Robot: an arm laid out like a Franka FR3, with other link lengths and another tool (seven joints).
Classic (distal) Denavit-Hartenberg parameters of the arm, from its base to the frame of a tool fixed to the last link. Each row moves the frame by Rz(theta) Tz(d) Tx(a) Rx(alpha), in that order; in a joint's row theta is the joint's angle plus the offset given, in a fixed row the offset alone. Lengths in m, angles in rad.
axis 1: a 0, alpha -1.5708, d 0.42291, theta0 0
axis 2: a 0, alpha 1.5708, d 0, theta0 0
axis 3: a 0.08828, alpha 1.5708, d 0.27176, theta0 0
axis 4: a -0.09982, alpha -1.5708, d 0, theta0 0
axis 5: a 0, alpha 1.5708, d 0.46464, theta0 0
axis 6: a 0.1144, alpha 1.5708, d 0, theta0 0
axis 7: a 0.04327, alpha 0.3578, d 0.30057, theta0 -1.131
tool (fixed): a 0, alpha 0, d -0.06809, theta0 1.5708
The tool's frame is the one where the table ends.
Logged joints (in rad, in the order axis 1, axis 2, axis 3, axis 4, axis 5, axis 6, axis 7), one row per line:
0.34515, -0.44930, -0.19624, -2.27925, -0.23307, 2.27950, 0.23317
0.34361, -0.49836, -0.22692, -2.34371, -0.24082, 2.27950, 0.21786
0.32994, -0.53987, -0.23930, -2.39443, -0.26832, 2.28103, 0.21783
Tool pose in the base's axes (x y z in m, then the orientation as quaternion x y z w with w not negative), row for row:
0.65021, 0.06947, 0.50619, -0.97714, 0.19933, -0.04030, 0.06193
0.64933, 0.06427, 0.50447, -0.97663, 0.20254, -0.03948, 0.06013
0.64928, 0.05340, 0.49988, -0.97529, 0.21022, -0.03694, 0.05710
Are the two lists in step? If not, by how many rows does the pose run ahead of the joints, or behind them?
The pose runs 2 rows ahead of the joints: the pose in row i belongs to the joints in row i + 2.
